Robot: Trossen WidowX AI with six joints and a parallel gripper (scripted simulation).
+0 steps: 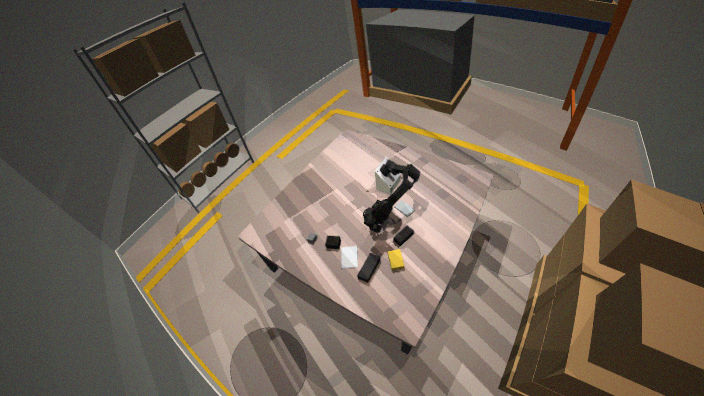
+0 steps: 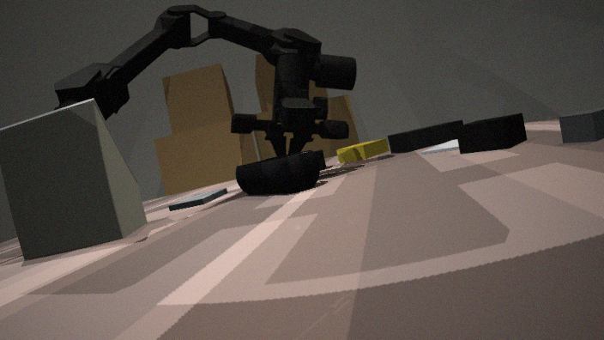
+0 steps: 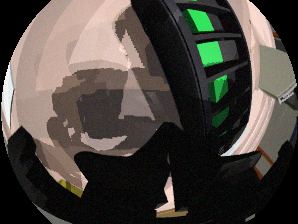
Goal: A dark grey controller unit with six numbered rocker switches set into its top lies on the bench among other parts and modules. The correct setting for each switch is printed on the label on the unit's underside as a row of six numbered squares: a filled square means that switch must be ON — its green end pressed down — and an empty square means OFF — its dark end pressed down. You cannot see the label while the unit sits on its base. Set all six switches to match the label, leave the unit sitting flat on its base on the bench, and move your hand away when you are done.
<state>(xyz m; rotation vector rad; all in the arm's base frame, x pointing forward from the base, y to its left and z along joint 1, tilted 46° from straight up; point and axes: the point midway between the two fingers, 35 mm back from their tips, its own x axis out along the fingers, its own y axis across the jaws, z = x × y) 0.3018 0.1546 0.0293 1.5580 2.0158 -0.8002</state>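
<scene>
Right now the flat grey plate is 150 mm behind my gripper tip and 70 mm to the left of it. From my gripper tip the other things lie so: white plate 300 mm ahead, 60 mm to the right; then long black block 310 mm ahead, 80 mm to the left, 10 mm above; then yellow block 200 mm ahead, 190 mm to the left, 10 mm above.
</scene>
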